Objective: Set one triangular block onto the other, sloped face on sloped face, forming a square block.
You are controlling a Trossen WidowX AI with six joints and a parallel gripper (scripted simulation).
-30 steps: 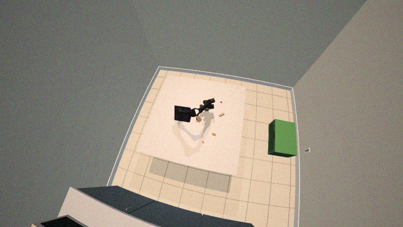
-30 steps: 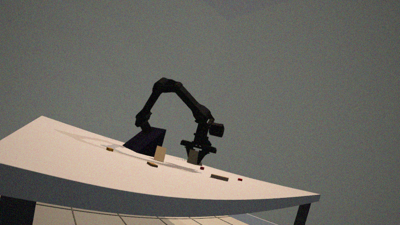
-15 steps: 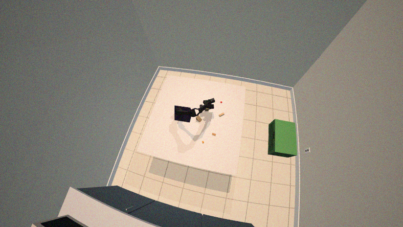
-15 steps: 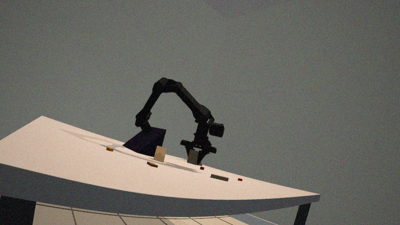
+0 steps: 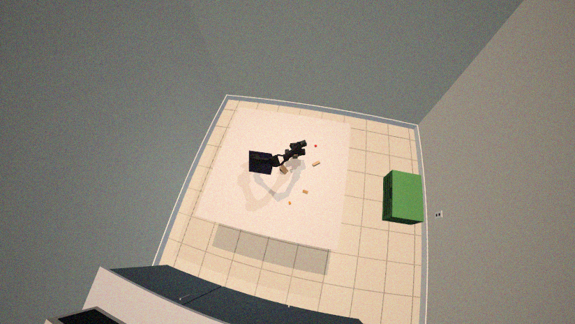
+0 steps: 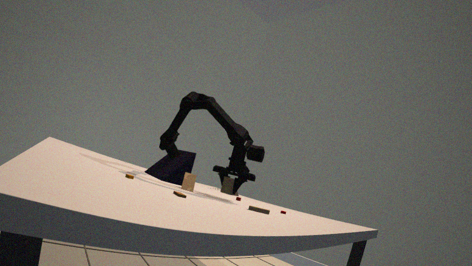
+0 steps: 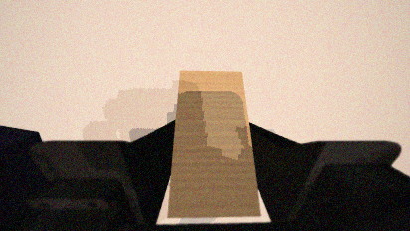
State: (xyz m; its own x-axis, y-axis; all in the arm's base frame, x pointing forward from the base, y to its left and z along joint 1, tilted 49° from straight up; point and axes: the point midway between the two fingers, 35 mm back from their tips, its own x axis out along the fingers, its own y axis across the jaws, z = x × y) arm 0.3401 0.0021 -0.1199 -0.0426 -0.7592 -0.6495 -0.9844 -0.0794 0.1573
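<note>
My gripper tip is now 1 cm to the left of the triangular block and 1 cm below it. From my gripper tip the other things lie so: flat tan block (21 cm ahead, 4 cm to the right, 3 cm below); small orange piece (1 cm ahead, 45 cm to the right, 3 cm below).
</note>
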